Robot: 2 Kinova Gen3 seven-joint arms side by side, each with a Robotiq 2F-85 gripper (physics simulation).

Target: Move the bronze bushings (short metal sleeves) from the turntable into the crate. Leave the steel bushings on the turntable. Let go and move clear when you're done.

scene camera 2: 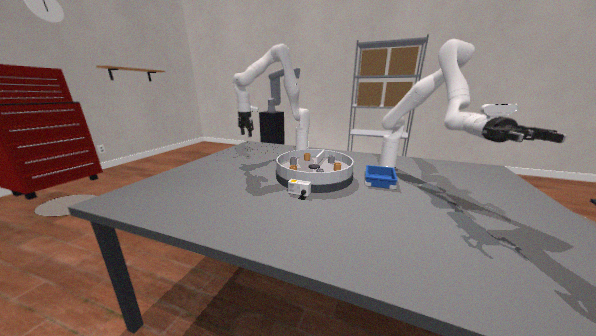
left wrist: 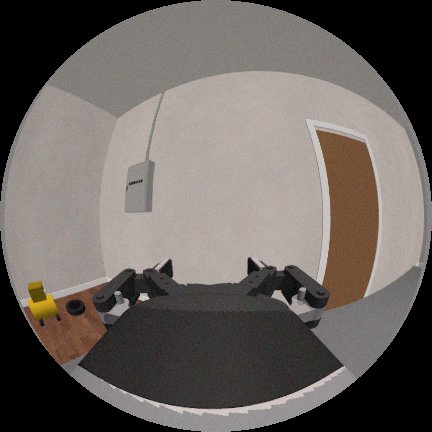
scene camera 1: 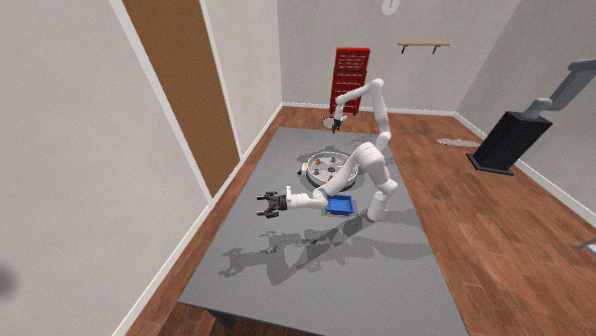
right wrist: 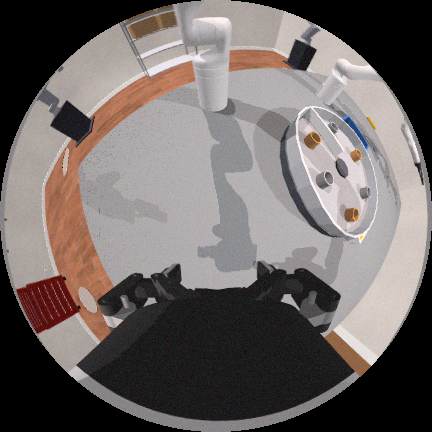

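Seen in the pictures: left gripper, between the fingertips: (scene camera 2: 542, 138) (left wrist: 209, 266) (scene camera 1: 256, 205); right gripper, between the fingertips: (scene camera 2: 246, 135) (scene camera 1: 335, 131) (right wrist: 218, 271); left arm's base, origin of its link: (scene camera 1: 374, 215) (right wrist: 322, 98); right arm's base, origin of its link: (right wrist: 213, 102).
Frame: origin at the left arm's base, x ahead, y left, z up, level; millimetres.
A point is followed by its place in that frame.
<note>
The round turntable (scene camera 1: 309, 176) {x 439, y -343, z 52 mm} (scene camera 2: 340, 175) {x 393, y -280, z 73 mm} (right wrist: 305, 197) {x 212, y -635, z 56 mm} has a pale rim and holds three bronze bushings and three steel bushings. The bronze bushings (right wrist: 312, 140) {x 122, y -510, z 86 mm} (right wrist: 356, 155) {x 265, y -318, z 84 mm} (right wrist: 352, 215) {x 352, y -539, z 89 mm} and steel bushings (right wrist: 325, 179) {x 211, y -573, z 91 mm} (right wrist: 365, 192) {x 371, y -398, z 85 mm} (right wrist: 334, 127) {x 141, y -326, z 79 mm} stand apart around a dark hub. The blue crate (scene camera 1: 340, 204) {x 218, y -90, z 5 mm} (scene camera 2: 381, 176) {x 184, y -57, z 5 mm} (right wrist: 356, 132) {x 246, y -9, z 27 mm} sits beside the turntable; no bushing shows in it. My left gripper (scene camera 1: 258, 205) {x 727, y 211, z 348 mm} (scene camera 2: 562, 137) (left wrist: 209, 266) {x 727, y 211, z 348 mm} is open and empty, high above the table, away from the crate. My right gripper (scene camera 1: 336, 130) {x 162, y -864, z 193 mm} (scene camera 2: 247, 134) {x 162, y -864, z 193 mm} (right wrist: 218, 271) {x 162, y -864, z 193 mm} is open and empty, above the table beyond the turntable.
A thin divider (right wrist: 324, 129) {x 122, y -413, z 86 mm} stands inside the turntable's rim, reaching toward the hub. A small white box with a yellow mark (scene camera 1: 304, 167) {x 480, y -458, z 55 mm} (scene camera 2: 299, 187) {x 498, y -461, z 39 mm} sits against the turntable's outer side. The left arm (scene camera 1: 345, 175) {x 314, y 166, z 510 mm} reaches over the table near the crate and turntable in scene camera 1.
</note>
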